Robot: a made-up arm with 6 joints. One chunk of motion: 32 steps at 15 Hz.
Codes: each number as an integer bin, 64 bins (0 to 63) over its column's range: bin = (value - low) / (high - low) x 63, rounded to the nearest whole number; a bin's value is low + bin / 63 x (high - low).
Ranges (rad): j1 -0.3..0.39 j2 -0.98..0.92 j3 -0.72..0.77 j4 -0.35..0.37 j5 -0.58..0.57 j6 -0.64..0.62
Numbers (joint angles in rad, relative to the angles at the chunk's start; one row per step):
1: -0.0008 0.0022 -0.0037 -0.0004 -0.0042 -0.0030
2: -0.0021 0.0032 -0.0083 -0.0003 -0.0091 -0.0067
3: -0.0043 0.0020 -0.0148 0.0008 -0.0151 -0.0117
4: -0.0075 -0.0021 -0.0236 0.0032 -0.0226 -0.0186
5: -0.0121 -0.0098 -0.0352 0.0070 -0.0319 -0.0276
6: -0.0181 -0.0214 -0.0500 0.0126 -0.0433 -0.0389
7: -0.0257 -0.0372 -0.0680 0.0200 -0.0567 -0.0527
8: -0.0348 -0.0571 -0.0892 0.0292 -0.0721 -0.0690
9: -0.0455 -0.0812 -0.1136 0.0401 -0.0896 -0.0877
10: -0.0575 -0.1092 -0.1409 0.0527 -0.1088 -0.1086
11: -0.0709 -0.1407 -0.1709 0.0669 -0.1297 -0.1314
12: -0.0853 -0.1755 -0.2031 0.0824 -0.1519 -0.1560
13: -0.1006 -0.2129 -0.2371 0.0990 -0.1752 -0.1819
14: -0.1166 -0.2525 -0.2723 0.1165 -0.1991 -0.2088
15: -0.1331 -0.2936 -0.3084 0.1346 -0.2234 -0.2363
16: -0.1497 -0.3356 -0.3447 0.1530 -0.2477 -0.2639
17: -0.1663 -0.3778 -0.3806 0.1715 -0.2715 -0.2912
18: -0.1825 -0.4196 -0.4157 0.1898 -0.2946 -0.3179
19: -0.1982 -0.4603 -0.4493 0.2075 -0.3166 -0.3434
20: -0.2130 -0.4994 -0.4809 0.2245 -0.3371 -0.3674
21: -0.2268 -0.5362 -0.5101 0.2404 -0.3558 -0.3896
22: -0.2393 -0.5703 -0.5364 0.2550 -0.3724 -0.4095
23: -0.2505 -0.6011 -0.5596 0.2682 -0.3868 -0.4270
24: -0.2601 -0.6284 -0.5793 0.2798 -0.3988 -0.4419
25: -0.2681 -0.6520 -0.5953 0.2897 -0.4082 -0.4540
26: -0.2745 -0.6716 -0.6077 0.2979 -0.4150 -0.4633
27: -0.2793 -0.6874 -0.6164 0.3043 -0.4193 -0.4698
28: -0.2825 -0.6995 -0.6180 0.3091 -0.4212 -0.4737
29: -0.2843 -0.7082 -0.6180 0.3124 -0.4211 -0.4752
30: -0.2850 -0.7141 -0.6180 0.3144 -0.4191 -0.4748
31: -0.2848 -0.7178 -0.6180 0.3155 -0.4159 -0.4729
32: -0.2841 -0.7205 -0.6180 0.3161 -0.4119 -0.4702
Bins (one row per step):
1: 27 33 30 31 32 32
2: 27 33 30 31 31 32
3: 27 33 30 31 31 31
4: 27 32 29 31 31 31
5: 26 32 29 31 30 31
6: 26 32 28 32 29 30
7: 25 31 28 32 29 29
8: 24 31 27 33 28 29
9: 23 30 26 34 27 28
10: 22 29 24 35 26 27
11: 21 28 23 36 25 25
12: 20 27 22 38 23 24
13: 18 25 20 39 22 23
14: 17 24 19 41 21 22
15: 15 23 17 42 20 20
16: 14 21 16 44 18 19
17: 12 20 14 46 17 17
18: 11 19 13 47 16 16
19: 9 17 11 49 14 15
20: 8 16 10 50 13 14
21: 7 15 9 52 12 13
22: 6 14 8 53 11 12
23: 5 13 7 54 11 11
24: 4 12 6 55 10 10
25: 3 11 5 56 9 9
26: 2 10 5 57 9 9
27: 2 10 4 57 9 9
28: 2 9 4 58 9 8
29: 1 9 4 58 9 8
30: 1 9 4 58 9 8
31: 1 9 4 58 9 8
32: 1 9 4 58 9 8

